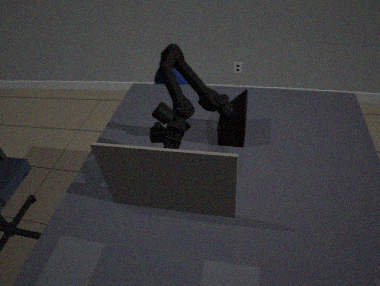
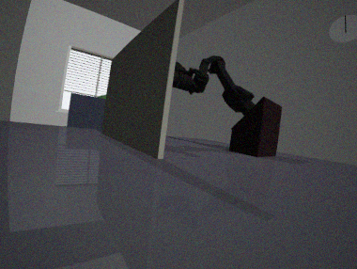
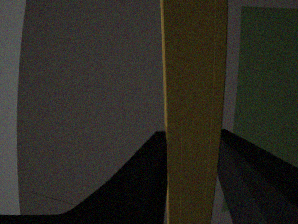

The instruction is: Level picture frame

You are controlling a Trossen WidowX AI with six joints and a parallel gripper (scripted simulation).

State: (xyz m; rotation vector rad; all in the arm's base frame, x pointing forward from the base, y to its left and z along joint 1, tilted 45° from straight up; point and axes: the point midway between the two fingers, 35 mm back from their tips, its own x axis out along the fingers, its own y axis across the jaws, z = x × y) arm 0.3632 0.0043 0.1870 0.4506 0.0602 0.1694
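Right now the picture frame is 10 mm ahead of my gripper tip, 10 mm to the right of it and 50 mm below it. The rest, counted from my gripper tip: wall panel 20 mm ahead, 70 mm below.
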